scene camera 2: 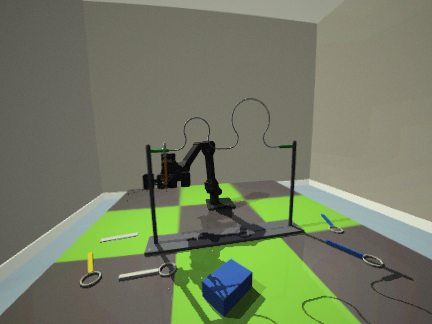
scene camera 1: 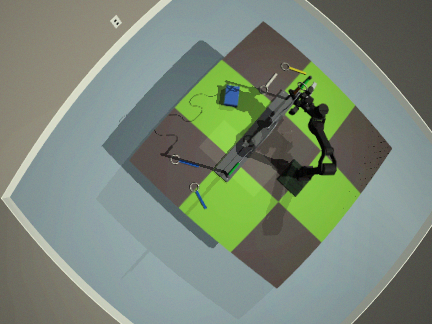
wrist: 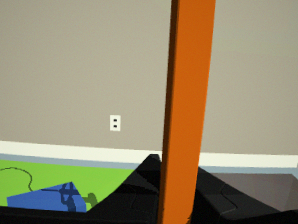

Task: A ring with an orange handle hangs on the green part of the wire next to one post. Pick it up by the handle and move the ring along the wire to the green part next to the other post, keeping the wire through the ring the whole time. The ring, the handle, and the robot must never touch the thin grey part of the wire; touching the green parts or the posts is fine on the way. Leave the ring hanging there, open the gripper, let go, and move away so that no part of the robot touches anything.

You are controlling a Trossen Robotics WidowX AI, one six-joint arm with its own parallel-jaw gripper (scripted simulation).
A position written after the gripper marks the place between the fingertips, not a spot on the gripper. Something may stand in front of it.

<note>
In view: the gripper [scene camera 2: 165, 186] and a blue box [scene camera 2: 223, 288].
The blue box also shows in the wrist view [wrist: 64, 196]. The gripper also shows in the wrist view [wrist: 163, 163].
</note>
